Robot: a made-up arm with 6 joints.
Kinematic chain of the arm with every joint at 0, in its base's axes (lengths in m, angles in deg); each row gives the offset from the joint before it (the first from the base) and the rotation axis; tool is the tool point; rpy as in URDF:
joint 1: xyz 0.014 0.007 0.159 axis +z
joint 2: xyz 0.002 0.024 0 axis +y
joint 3: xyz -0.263 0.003 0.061 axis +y
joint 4: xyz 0.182 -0.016 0.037 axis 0.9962 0 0.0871
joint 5: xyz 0.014 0.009 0 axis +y
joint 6: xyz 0.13 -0.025 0.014 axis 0.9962 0 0.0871
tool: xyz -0.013 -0.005 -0.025 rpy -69.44 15 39.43
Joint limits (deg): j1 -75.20..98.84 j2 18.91..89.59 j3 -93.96..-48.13 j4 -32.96..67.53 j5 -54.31..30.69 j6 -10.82..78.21
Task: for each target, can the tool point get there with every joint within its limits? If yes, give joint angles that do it. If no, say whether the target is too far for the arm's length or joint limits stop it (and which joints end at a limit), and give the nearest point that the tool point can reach.
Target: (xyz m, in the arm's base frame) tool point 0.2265 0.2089 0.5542
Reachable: yes | joints 44.46 78.75 -82.22 0.30 -42.84 13.17
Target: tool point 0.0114 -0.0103 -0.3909
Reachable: no: joint limits stop it (at a limit: joint 1, joint 2, joint 3, joint 5, joint 6) | nearest point 0.0882 -0.2390 0.2029 | short by 0.641 m
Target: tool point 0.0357 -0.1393 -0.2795
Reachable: no: joint limits stop it (at a limit: joint 1, joint 2, joint 3, joint 5, joint 6) | nearest point 0.0862 -0.2395 0.2030 | short by 0.495 m
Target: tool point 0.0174 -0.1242 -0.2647
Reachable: no: joint limits stop it (at a limit: joint 1, joint 2, joint 3, joint 5, joint 6) | nearest point 0.0842 -0.2401 0.2031 | short by 0.487 m
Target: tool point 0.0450 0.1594 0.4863
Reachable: yes | joints 73.27 45.21 -60.77 1.61 9.29 60.44
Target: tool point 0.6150 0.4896 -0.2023
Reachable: no: too far | nearest point 0.2569 0.2020 0.2302 | short by 0.631 m
